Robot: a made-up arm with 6 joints. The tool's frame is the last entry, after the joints.
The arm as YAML. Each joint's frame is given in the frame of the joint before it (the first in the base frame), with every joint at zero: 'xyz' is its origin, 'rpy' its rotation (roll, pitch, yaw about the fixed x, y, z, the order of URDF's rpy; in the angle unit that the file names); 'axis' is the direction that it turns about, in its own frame. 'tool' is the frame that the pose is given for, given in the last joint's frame.
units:
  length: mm
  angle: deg
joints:
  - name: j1
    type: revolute
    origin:
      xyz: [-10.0, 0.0, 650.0]
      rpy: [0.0, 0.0, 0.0]
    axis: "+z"
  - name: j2
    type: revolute
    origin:
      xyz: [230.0, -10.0, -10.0]
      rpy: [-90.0, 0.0, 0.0]
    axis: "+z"
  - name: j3
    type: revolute
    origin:
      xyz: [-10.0, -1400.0, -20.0]
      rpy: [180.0, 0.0, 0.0]
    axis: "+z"
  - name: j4
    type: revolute
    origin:
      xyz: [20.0, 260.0, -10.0]
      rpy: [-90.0, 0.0, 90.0]
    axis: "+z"
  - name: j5
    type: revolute
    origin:
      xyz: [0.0, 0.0, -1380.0]
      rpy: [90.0, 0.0, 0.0]
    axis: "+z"
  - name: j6
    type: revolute
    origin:
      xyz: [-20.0, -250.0, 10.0]
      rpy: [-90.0, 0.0, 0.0]
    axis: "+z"
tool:
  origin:
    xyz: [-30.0, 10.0, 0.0]
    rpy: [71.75, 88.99, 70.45]
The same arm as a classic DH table. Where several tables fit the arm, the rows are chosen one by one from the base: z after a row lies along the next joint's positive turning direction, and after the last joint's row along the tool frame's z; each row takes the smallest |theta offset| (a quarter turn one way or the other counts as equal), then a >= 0, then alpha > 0; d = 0 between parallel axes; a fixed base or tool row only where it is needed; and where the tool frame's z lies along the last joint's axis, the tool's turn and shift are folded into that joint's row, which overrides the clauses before.
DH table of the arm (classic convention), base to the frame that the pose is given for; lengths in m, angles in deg. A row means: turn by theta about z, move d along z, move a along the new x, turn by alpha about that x. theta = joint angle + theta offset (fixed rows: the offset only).
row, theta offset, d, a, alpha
base (fixed), 0, 0, -0.01, 0
j1, 0, 0.64, 0.23, -90
j2, 89.59, 0, -1.4, 180
j3, -0.41, 0.02, -0.26, 90
j4, 0, -1.4, 0, -90
j5, 0, 0.01, 0.02, 90
j6, 88.7, -0.2498, -0.0093, -89.68
tool (fixed), 90.96, -0.0302, 0, 0

